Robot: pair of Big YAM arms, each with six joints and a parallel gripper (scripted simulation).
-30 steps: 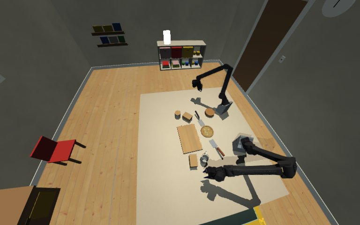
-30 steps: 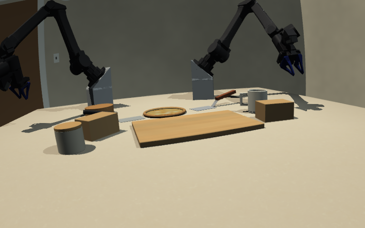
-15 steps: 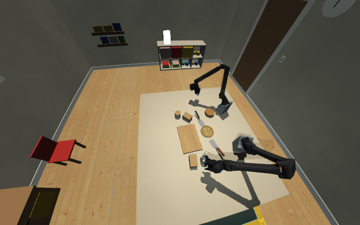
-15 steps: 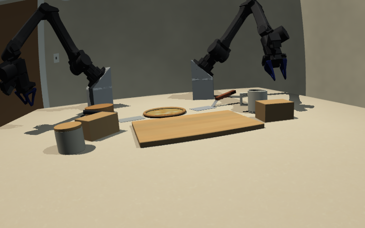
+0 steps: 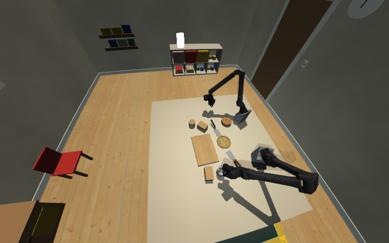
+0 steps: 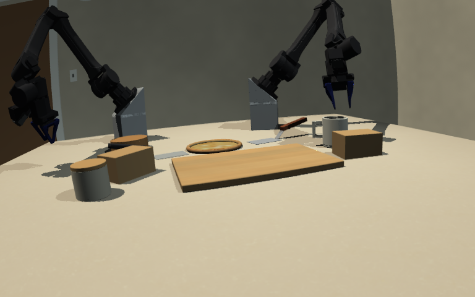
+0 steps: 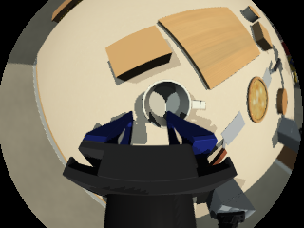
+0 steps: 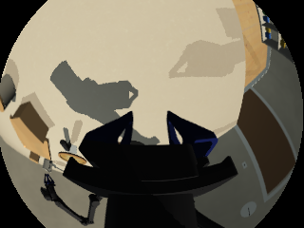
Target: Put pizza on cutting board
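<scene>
My right gripper is now 320 mm to the right of the black-handled turner, 60 mm above it and 40 mm short of it. The rest, counted from my right hand: pizza: 540 mm to the left, 80 mm below, 30 mm behind; then cutting board: 600 mm to the left, 230 mm ahead, 80 mm below; then lidded canister: 330 mm ahead, 240 mm to the left, 60 mm below.
My left gripper is now 19 cm past the brown-handled turner, 14 cm to the left of it and 10 cm above it. From my left hand the other things lie so: pizza 14 cm behind, 37 cm to the right, 12 cm below; cutting board 11 cm ahead, 32 cm to the right, 11 cm below; black-handled turner 7 cm behind, 60 cm to the right, 9 cm below.
</scene>
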